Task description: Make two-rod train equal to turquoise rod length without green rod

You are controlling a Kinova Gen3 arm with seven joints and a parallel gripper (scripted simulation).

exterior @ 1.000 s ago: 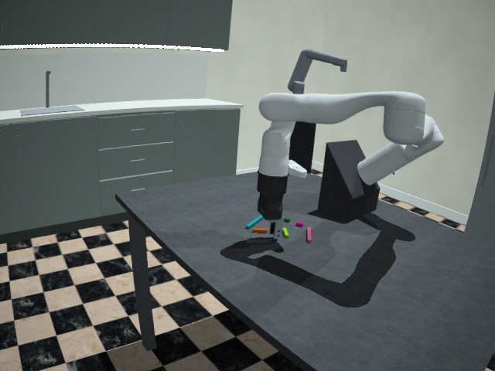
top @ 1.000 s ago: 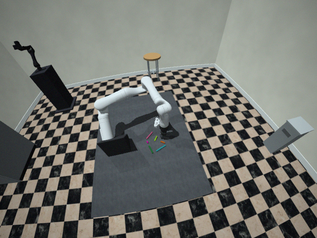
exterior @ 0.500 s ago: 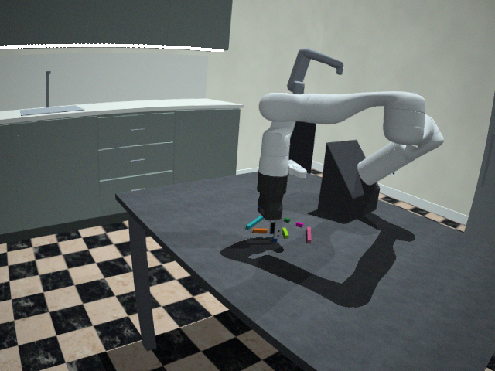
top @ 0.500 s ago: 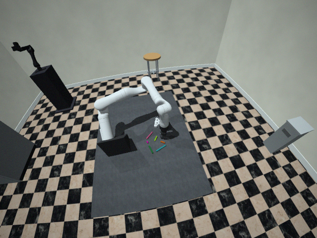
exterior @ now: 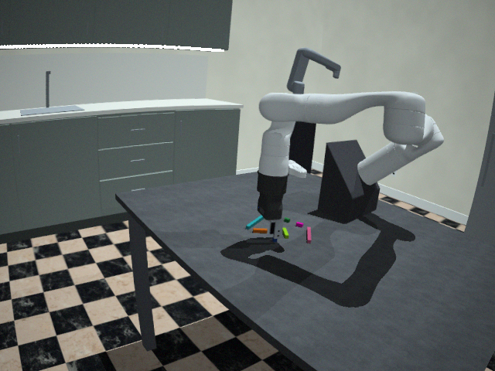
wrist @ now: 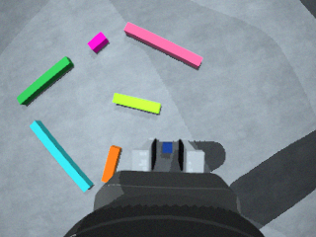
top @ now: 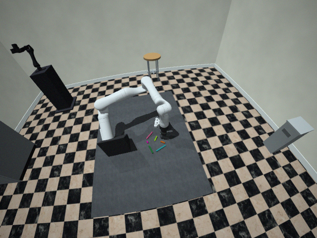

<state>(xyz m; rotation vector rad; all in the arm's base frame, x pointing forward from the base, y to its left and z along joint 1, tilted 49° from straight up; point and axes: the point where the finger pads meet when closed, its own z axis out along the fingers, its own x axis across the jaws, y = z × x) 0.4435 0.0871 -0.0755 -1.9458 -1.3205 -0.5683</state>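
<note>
Now: hand 30 mm above the small blue rod. Round my hand: lime rod 60 mm behind, 30 mm below, 10 mm to the right; then orange rod 60 mm to the right, 30 mm below; then pink rod 110 mm behind, 40 mm to the left, 30 mm below.
</note>
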